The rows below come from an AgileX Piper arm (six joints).
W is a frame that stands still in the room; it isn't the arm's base.
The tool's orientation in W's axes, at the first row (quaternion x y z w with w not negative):
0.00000, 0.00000, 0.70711, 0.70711
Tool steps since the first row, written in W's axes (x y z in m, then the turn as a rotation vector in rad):
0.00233, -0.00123, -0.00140, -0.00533, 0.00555, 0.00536
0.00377, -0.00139, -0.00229, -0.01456, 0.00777, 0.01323
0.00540, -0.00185, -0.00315, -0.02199, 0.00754, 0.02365
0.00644, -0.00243, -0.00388, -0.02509, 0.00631, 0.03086
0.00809, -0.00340, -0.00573, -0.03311, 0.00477, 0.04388
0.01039, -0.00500, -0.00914, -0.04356, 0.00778, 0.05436
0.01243, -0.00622, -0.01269, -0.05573, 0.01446, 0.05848
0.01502, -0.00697, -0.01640, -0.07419, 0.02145, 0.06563
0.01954, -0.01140, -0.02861, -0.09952, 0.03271, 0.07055
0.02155, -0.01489, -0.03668, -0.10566, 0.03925, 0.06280
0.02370, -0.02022, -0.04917, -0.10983, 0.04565, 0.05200
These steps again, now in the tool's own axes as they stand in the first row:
-0.00123, -0.00233, -0.00140, 0.00555, 0.00533, 0.00536
-0.00139, -0.00377, -0.00229, 0.00777, 0.01456, 0.01323
-0.00185, -0.00540, -0.00315, 0.00754, 0.02199, 0.02365
-0.00243, -0.00644, -0.00388, 0.00631, 0.02509, 0.03086
-0.00340, -0.00809, -0.00573, 0.00477, 0.03311, 0.04388
-0.00500, -0.01039, -0.00914, 0.00778, 0.04356, 0.05436
-0.00622, -0.01243, -0.01269, 0.01446, 0.05573, 0.05848
-0.00697, -0.01502, -0.01640, 0.02145, 0.07419, 0.06563
-0.01140, -0.01954, -0.02861, 0.03271, 0.09952, 0.07055
-0.01489, -0.02155, -0.03668, 0.03925, 0.10566, 0.06280
-0.02022, -0.02370, -0.04917, 0.04565, 0.10983, 0.05200

